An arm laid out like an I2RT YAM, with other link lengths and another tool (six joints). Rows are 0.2 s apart.
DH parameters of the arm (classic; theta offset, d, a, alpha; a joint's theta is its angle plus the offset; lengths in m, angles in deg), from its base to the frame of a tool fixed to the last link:
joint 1: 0 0.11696 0.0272 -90
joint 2: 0 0 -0.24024 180
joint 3: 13.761 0 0.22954 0
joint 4: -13.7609 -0.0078 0.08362 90
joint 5: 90 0.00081 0 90
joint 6: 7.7 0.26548 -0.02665 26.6
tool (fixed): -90 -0.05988 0 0
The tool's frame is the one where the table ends.
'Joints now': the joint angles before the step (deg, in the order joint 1, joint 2, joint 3, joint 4, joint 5, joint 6). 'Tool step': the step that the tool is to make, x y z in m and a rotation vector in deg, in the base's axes. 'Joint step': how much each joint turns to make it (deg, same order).
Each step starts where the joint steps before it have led.
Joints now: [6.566 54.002 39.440 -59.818 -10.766 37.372]
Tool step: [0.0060 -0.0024 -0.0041 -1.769 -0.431 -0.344]
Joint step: [1.374 1.249 -0.045 1.696 2.209 1.176]
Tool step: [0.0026 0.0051 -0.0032 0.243 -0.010 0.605]
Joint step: [1.286 1.206 -0.402 1.763 -0.040 0.729]
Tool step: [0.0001 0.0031 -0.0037 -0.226 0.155 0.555]
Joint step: [1.225 0.750 -0.490 1.135 0.375 0.596]
